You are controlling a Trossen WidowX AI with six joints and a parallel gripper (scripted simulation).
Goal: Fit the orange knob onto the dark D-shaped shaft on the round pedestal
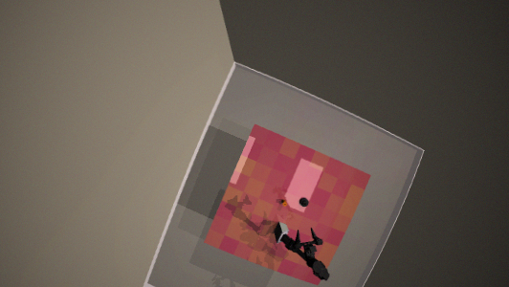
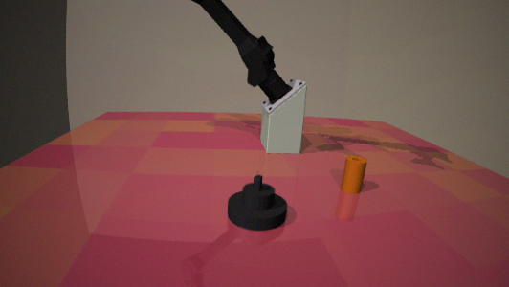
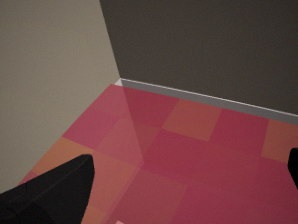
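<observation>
My gripper tip is 45 cm above the orange knob, 3 cm to the right of it and 3 cm past it. From my gripper tip the other things lie so: dark pedestal 45 cm below, 15 cm to the right, 6 cm ahead.
</observation>
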